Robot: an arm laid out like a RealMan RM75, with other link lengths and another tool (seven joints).
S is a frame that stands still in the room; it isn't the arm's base.
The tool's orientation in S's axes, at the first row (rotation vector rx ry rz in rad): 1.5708 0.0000 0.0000
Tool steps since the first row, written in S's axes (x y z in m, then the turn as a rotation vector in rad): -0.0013 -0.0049 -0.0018 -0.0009 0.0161 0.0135; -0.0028 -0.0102 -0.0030 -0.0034 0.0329 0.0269; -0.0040 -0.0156 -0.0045 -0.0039 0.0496 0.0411; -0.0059 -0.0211 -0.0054 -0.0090 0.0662 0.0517; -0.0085 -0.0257 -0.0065 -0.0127 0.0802 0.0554
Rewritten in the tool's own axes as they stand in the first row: -0.0013 -0.0018 0.0049 -0.0009 0.0135 -0.0161; -0.0028 -0.0030 0.0102 -0.0034 0.0269 -0.0329; -0.0040 -0.0045 0.0156 -0.0039 0.0411 -0.0496; -0.0059 -0.0054 0.0211 -0.0090 0.0517 -0.0662; -0.0085 -0.0065 0.0257 -0.0127 0.0554 -0.0802
